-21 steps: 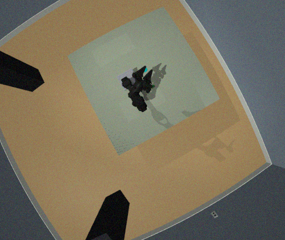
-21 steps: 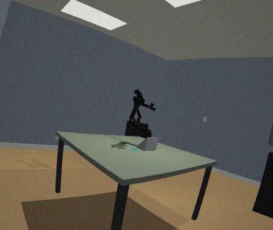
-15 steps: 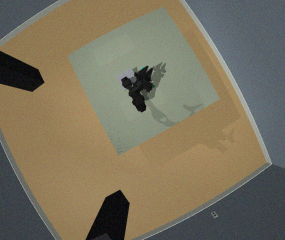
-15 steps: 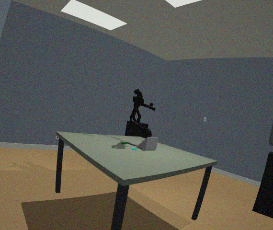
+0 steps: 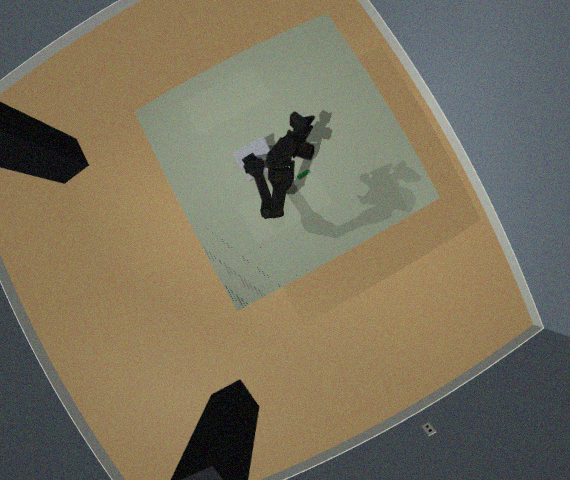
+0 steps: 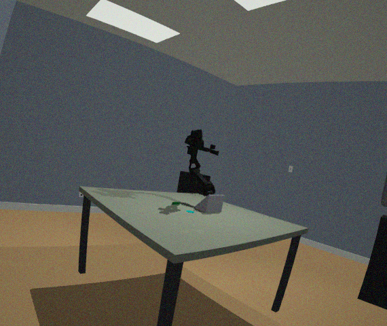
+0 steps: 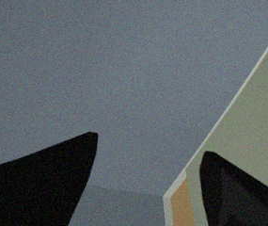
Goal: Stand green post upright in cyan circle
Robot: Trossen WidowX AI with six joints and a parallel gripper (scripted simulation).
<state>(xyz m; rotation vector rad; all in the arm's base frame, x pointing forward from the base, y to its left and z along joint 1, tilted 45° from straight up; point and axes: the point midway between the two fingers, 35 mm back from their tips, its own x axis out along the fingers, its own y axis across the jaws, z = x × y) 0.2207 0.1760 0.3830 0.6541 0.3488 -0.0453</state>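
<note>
Now: gripper tip 30 mm past the green post, 50 mm to the left of it and 470 mm above it. From my gripper tip the other things lie so: cyan circle: 10 mm ahead, 160 mm to the left, 480 mm below.
</note>
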